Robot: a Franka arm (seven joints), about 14 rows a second.
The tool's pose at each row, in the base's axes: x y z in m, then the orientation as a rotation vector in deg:
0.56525 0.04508 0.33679 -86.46 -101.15 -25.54
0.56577 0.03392 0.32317 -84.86 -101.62 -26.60
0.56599 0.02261 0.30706 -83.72 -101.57 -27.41
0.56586 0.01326 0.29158 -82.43 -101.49 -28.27
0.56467 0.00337 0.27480 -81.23 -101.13 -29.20
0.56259 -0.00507 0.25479 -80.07 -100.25 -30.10
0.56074 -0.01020 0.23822 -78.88 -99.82 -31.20
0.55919 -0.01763 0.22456 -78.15 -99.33 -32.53
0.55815 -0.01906 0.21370 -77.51 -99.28 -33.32
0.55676 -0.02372 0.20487 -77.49 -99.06 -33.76
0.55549 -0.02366 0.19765 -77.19 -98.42 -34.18
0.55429 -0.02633 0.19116 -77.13 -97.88 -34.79
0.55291 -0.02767 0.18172 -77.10 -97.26 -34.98
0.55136 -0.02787 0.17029 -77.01 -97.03 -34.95
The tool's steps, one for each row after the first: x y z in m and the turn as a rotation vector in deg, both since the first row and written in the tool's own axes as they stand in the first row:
-0.01757 0.00061 0.00104 0.17 0.81 -1.34
-0.03706 0.00140 0.00369 0.33 1.67 -2.10
-0.05475 0.00222 0.00739 0.54 2.63 -2.94
-0.07373 0.00216 0.01191 0.70 3.76 -3.61
-0.09407 0.00227 0.01981 0.95 5.23 -3.97
-0.10963 0.00270 0.02768 0.99 6.47 -4.66
-0.12465 0.00225 0.03197 0.63 7.60 -5.18
-0.13353 0.00316 0.03840 0.47 8.20 -5.73
-0.14314 0.00253 0.04139 0.23 8.51 -5.76
-0.14834 0.00283 0.04654 0.24 9.25 -5.69
-0.15489 0.00239 0.04932 -0.03 9.86 -5.63
-0.16267 0.00270 0.05499 -0.03 10.38 -5.36
-0.17111 0.00354 0.06280 0.09 10.58 -5.27

